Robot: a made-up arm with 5 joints. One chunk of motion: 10 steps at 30 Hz.
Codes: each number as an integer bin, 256 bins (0 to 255) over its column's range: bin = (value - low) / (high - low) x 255, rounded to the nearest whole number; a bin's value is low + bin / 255 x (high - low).
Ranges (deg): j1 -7..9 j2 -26..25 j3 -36..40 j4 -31..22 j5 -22..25
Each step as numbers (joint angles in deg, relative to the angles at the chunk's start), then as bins.
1 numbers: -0.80 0.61 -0.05 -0.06 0.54
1 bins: 99 133 121 149 122
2 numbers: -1.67 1.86 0.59 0.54 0.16
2 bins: 85 139 123 152 120
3 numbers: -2.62 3.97 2.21 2.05 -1.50
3 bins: 70 150 128 159 111
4 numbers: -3.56 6.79 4.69 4.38 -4.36
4 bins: 55 164 137 170 96
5 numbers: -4.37 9.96 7.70 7.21 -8.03
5 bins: 42 180 147 184 76
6 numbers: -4.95 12.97 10.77 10.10 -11.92
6 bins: 33 195 157 198 55
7 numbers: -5.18 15.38 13.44 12.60 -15.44
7 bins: 29 207 166 210 36
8 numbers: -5.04 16.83 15.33 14.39 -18.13
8 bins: 31 214 172 218 21
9 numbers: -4.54 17.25 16.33 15.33 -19.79
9 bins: 39 216 176 223 12
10 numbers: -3.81 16.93 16.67 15.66 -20.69
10 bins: 51 215 177 224 7
